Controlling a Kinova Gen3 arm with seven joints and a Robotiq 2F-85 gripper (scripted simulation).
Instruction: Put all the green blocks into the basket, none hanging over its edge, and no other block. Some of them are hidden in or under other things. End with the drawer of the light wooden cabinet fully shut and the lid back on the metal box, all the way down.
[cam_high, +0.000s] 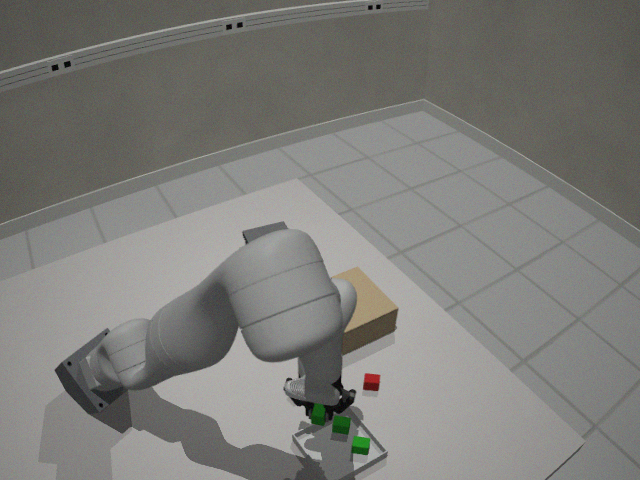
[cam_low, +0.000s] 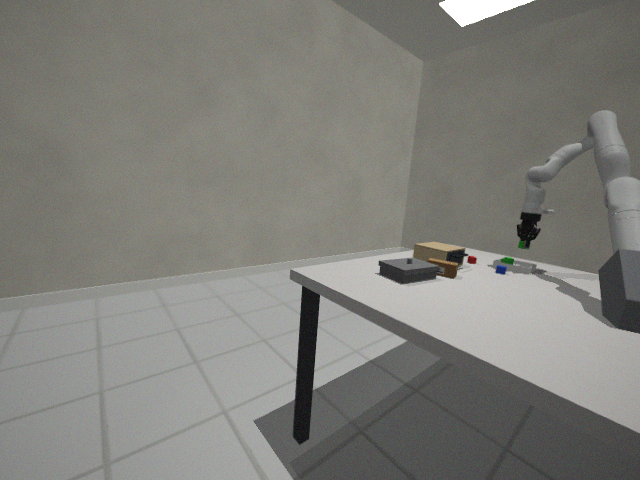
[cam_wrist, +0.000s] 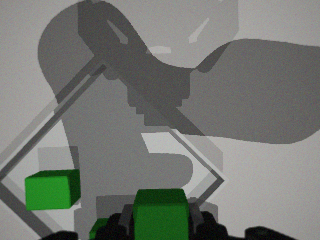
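The grey basket lies 12 cm below my hand, 4 cm to the right of it and 2 cm ahead of it. The rest, counted from my hand: blue block 13 cm to the left, 11 cm below, 6 cm ahead; red block 19 cm ahead, 11 cm below, 4 cm to the left; light wooden cabinet 29 cm ahead, 23 cm to the left, 9 cm below.
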